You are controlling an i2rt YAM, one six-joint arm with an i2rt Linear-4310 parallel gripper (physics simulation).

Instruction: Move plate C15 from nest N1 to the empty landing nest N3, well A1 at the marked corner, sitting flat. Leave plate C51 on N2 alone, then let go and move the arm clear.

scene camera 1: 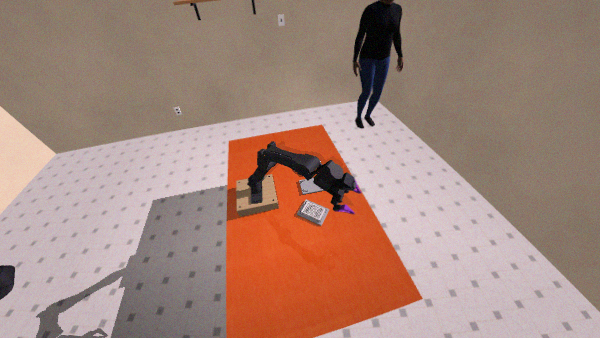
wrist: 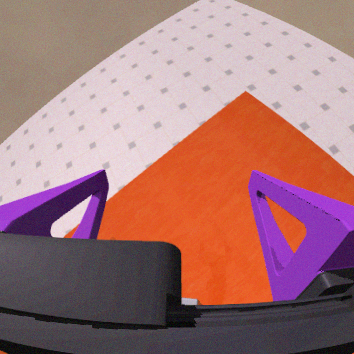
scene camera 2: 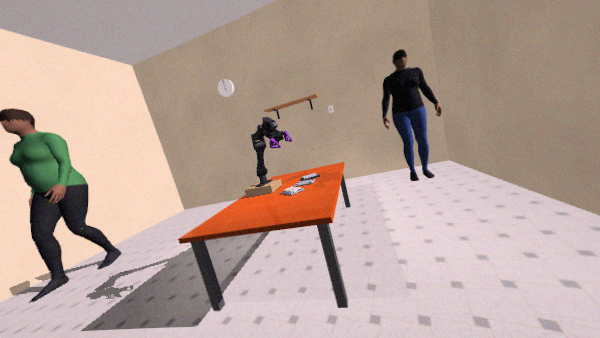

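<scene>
My gripper (scene camera 1: 355, 201) (scene camera 2: 285, 143) (wrist: 178, 177) is open, its purple fingers wide apart with nothing between them, high above the table. A white well plate (scene camera 1: 314, 210) (scene camera 2: 292, 190) sits on the grey nest nearest the front. A flatter grey nest (scene camera 1: 309, 187) (scene camera 2: 305, 182) lies behind it, partly hidden by the arm in scene camera 1; no plate is seen on it. A third nest with a plate (scene camera 2: 310, 176) stands farther back in scene camera 2; the arm hides it in scene camera 1. Labels and marked corners are too small to read. A sliver of grey edge shows in the wrist view.
The arm's wooden base block (scene camera 1: 257, 196) (scene camera 2: 263, 188) stands on the orange table (scene camera 1: 320, 280) (scene camera 2: 280, 215) (wrist: 200, 200), beside the nests. A person in black (scene camera 1: 381, 32) (scene camera 2: 406, 90) stands beyond the table, and a person in green (scene camera 2: 47, 157) stands at the left.
</scene>
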